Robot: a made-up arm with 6 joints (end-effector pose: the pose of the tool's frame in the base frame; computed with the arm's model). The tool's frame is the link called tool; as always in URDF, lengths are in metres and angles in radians. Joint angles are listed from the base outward.
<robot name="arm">
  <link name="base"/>
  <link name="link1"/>
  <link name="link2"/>
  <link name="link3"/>
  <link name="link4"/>
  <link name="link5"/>
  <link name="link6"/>
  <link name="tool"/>
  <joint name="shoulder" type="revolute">
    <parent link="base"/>
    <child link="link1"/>
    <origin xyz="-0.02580 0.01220 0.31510" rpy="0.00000 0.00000 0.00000"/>
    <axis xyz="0 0 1"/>
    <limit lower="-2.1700" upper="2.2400"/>
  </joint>
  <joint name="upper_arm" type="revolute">
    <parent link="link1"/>
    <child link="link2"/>
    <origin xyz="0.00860 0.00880 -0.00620" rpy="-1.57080 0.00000 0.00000"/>
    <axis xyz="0 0 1"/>
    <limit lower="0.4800" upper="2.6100"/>
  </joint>
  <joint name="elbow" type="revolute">
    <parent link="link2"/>
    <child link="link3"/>
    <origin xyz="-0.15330 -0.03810 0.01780" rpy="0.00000 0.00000 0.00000"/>
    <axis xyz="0 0 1"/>
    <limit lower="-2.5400" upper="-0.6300"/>
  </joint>
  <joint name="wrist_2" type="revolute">
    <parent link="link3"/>
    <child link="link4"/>
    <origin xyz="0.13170 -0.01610 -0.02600" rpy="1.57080 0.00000 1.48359"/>
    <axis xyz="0 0 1"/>
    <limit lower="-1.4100" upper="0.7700"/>
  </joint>
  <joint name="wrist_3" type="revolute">
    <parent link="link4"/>
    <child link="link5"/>
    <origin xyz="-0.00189 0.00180 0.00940" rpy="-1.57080 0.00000 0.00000"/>
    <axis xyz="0 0 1"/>
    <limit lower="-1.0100" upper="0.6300"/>
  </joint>
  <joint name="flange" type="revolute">
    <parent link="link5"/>
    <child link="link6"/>
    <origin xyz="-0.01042 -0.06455 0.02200" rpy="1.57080 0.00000 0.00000"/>
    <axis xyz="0 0 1"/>
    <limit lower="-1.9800" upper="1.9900"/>
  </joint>
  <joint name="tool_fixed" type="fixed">
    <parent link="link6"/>
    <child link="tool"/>
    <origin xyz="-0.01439 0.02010 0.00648" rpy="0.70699 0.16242 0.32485"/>
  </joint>
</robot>
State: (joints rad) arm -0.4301 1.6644 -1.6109 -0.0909 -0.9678 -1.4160
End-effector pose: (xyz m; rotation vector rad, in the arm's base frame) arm 0.2182 -0.0484 0.5212 0.3570 0.1178 -1.6909
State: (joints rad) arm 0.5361 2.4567 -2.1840 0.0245 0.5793 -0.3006
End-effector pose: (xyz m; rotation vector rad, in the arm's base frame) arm 0.2558 0.2358 0.3216 -0.3000 2.3077 -0.5786
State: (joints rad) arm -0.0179 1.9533 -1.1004 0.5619 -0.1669 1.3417
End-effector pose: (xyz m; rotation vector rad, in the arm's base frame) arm 0.2597 -0.0049 0.3309 -2.4049 -1.5646 -0.8741
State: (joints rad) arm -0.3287 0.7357 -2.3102 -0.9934 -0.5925 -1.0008
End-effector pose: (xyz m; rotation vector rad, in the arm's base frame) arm -0.0876 0.0986 0.6404 0.4420 -1.2875 -1.6076
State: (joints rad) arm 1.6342 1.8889 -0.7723 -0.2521 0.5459 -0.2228
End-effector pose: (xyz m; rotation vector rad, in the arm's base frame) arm -0.0785 0.1909 0.2474 -1.9340 1.5333 -0.8710
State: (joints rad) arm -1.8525 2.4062 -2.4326 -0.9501 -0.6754 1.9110
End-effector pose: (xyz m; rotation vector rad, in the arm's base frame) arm -0.0622 -0.3148 0.4437 1.7192 0.5684 -0.2612
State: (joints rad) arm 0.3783 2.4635 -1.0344 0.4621 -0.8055 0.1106
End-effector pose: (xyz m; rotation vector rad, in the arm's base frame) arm 0.2285 0.1201 0.2280 0.9474 2.3240 -0.4317
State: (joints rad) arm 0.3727 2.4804 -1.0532 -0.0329 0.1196 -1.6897
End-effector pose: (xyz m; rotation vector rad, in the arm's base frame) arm 0.1357 0.1137 0.1641 -1.9528 1.5238 -0.8264
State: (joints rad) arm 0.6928 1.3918 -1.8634 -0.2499 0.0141 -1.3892
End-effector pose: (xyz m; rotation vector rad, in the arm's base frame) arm 0.1070 0.1737 0.5698 -0.1809 0.4299 -0.8223
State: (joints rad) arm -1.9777 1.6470 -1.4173 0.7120 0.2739 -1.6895
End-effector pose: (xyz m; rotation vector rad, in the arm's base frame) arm -0.0882 -0.2489 0.4359 -1.6061 -1.4800 2.1792
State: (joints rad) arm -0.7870 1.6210 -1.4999 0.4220 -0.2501 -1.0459
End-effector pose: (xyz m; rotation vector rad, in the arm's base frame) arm 0.1869 -0.1519 0.4944 1.0078 1.1562 -1.5032
